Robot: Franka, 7 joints.
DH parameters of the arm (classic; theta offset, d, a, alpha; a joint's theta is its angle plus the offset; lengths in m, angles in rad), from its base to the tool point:
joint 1: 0 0.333 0 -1.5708
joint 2: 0 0 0 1.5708
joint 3: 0 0.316 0.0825 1.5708
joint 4: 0 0 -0.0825 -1.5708
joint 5: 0 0.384 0 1.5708
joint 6: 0 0 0.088 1.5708
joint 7: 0 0.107 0 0
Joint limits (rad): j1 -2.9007..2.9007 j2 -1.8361..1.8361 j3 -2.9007..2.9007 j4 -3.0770..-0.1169 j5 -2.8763..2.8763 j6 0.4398..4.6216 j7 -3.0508..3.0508
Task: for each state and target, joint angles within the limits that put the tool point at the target. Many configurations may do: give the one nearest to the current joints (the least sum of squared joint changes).
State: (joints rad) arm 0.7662 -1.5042 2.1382 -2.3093 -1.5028 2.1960 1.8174
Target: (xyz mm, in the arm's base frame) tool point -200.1 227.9 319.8
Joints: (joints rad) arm 1.2740 -1.5946 1.9378 -2.9413 -1.3669 1.8524 1.8174
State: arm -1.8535 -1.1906 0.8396 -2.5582 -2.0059 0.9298 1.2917
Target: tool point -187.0 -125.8 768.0
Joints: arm -2.1461 -0.8884 0.0785 -2.3924 -1.9919 1.0372 1.2917
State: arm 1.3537 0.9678 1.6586 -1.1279 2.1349 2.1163 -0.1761
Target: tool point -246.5 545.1 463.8
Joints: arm 0.6301 1.0606 1.5935 -2.0495 2.0320 2.1147 -0.1761
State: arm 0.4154 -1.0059 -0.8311 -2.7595 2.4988 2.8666 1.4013
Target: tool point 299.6 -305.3 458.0
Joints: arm 0.3785 -0.9210 -1.0367 -2.4656 2.4598 2.7906 1.4013
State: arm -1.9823 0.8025 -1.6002 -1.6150 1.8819 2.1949 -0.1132
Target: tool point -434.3 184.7 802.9
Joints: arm -1.9207 0.9113 -2.2803 -1.8258 1.8762 2.3481 -0.1132
